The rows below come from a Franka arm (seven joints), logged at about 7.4 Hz.
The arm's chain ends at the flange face. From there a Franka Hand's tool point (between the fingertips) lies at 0.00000 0.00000 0.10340 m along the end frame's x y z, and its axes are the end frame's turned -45 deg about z.
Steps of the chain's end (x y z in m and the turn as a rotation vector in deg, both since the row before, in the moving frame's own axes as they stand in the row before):
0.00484, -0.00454, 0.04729, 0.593, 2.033, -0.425
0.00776, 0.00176, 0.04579, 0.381, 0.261, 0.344
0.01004, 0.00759, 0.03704, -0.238, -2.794, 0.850
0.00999, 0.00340, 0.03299, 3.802, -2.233, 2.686
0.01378, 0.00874, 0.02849, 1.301, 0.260, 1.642
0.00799, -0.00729, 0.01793, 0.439, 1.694, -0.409
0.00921, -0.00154, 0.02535, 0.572, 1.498, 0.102
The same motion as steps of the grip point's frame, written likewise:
0.00999, 0.00204, 0.04722, -1.018, 1.857, -0.425
0.00506, 0.00658, 0.04579, 0.085, 0.454, 0.344
-0.00211, 0.00918, 0.03692, 1.807, -2.144, 0.850
0.00684, 0.00182, 0.03268, 4.267, 1.109, 2.686
0.00557, 0.01462, 0.02846, 0.736, 1.104, 1.642
0.01353, 0.00209, 0.01788, -0.887, 1.508, -0.409
0.01024, 0.00661, 0.02531, -0.655, 1.464, 0.102

